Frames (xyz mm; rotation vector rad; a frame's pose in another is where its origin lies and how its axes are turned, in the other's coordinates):
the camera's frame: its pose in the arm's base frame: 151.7 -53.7 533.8 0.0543 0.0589 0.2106
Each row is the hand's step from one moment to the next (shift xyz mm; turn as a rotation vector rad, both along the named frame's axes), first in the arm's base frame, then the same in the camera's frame.
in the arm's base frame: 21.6 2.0 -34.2 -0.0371 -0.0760 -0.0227
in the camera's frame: 23.3 -4.6 -32.8 -0.0510 -0.0679 -0.0214
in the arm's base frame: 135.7 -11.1 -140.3 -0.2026 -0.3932 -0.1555
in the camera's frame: 137.5 -47.4 -130.6 -0.2723 -0.3513 -0.1492
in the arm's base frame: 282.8 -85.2 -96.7 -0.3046 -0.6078 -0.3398
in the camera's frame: 263.2 -147.6 -74.2 -0.4073 -0.5508 -0.3293
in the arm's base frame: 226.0 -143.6 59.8 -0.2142 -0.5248 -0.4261
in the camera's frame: 187.3 -183.5 80.9 -0.2971 -0.4936 -0.4135
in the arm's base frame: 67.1 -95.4 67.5 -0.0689 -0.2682 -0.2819
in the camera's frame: 41.9 -103.0 76.1 -0.1088 -0.2645 -0.2726
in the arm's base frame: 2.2 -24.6 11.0 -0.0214 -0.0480 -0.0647
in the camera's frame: -3.6 -23.8 12.3 -0.0276 -0.0463 -0.0636
